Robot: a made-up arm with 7 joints.
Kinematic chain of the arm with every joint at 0, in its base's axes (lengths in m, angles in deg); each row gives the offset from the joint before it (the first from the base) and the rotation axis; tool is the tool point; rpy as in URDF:
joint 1: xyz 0 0 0.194 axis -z
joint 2: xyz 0 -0.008 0.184 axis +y
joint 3: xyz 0 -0.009 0.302 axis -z
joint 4: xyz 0 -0.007 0.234 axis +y
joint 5: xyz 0 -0.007 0.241 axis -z
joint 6: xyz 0 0 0.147 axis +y
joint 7: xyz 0 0 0.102 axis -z
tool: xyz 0 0 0 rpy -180 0 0
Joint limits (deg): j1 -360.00..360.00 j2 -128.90..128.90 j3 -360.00..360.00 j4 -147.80..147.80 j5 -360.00..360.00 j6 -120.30..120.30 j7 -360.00..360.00
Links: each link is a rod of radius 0.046 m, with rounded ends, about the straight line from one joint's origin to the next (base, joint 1, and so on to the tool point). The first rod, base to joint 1, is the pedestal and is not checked.
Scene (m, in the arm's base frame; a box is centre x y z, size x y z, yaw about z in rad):
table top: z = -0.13
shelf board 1: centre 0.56 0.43 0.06 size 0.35 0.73 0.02 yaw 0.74
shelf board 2: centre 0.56 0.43 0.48 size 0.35 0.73 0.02 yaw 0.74
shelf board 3: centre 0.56 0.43 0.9 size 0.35 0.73 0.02 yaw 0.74
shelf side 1: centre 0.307 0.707 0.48 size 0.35 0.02 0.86 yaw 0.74
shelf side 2: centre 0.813 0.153 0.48 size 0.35 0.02 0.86 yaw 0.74
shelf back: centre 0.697 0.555 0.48 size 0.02 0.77 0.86 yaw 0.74
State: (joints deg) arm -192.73 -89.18 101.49 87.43 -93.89 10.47 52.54
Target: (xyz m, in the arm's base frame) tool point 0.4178 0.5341 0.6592
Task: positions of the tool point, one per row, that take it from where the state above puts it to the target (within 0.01 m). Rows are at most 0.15 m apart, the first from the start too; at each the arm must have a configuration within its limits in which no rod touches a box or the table.
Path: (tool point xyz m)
1: 0.3685 0.5654 0.2864
2: 0.3024 0.5124 0.2837
3: 0.2409 0.4493 0.2859
4: 0.1854 0.3772 0.2933
5: 0.2240 0.3944 0.4100
6: 0.2369 0.3854 0.5359
7: 0.2197 0.3533 0.6592
8: 0.2833 0.4208 0.6692
9: 0.3500 0.4817 0.6685
10: 0.4178 0.5341 0.6591

